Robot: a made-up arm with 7 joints. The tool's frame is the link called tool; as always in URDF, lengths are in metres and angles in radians.
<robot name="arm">
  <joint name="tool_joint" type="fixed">
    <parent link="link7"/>
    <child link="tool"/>
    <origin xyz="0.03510 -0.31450 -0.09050" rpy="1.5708 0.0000 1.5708"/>
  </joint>
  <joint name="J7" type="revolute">
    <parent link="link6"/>
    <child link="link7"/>
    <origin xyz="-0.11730 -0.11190 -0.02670" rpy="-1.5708 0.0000 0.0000"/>
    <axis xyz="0 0 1"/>
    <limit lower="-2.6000" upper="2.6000"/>
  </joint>
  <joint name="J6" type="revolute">
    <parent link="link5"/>
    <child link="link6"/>
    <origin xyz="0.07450 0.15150 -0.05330" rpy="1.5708 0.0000 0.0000"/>
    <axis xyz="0 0 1"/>
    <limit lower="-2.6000" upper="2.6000"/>
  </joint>
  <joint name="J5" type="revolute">
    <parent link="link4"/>
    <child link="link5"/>
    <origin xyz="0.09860 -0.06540 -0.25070" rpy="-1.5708 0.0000 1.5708"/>
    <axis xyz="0 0 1"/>
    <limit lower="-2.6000" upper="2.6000"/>
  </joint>
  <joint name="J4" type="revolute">
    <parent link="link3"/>
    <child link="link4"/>
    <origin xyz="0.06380 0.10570 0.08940" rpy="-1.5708 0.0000 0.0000"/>
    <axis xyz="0 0 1"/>
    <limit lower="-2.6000" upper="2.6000"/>
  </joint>
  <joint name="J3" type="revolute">
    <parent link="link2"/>
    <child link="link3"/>
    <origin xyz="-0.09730 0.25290 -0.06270" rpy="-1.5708 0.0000 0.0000"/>
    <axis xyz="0 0 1"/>
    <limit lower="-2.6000" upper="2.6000"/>
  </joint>
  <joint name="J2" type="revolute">
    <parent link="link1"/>
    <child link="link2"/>
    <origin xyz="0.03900 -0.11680 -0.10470" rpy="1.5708 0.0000 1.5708"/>
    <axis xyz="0 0 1"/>
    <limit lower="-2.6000" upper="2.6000"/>
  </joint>
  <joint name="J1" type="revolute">
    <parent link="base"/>
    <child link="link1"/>
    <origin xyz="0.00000 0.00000 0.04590" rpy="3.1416 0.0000 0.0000"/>
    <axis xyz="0 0 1"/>
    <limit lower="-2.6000" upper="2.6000"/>
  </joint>
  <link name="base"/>
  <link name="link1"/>
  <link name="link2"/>
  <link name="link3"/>
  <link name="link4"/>
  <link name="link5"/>
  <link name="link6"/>
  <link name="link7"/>
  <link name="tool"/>
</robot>
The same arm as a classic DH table. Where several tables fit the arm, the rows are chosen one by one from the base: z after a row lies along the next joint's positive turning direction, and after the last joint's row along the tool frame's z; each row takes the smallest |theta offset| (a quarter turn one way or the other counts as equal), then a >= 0, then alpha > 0; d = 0 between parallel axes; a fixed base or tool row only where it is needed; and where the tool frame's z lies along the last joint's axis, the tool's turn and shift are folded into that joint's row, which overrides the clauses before.
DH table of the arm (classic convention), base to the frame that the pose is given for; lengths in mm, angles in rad. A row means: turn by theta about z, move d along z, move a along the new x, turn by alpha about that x. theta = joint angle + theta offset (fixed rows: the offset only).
base (fixed): d 0, theta offset 0, a 0, alpha 3.1416
J1: d -150.6, theta offset -1.5708, a 116.8, alpha -1.5708
J2: d -23.7, theta offset 0, a 97.3, alpha 1.5708
J3: d 342.3, theta offset 0, a -63.8, alpha 1.5708
J4: d -145, theta offset 1.5708, a 65.4, alpha 1.5708
J5: d -151.9, theta offset 0, a -74.5, alpha -1.5708
J6: d -178.2, theta offset 0, a 117.3, alpha 1.5708
J7: d -202.4, theta offset 1.5708, a 314.5, alpha -1.5708
tool (fixed): d 35.1, theta offset 3.1416, a 0, alpha 0
Joint limits (rad, base to tool): -2.6..2.6 -2.6..2.6 -2.6..2.6 -2.6..2.6 -2.6..2.6 -2.6..2.6 -2.6..2.6

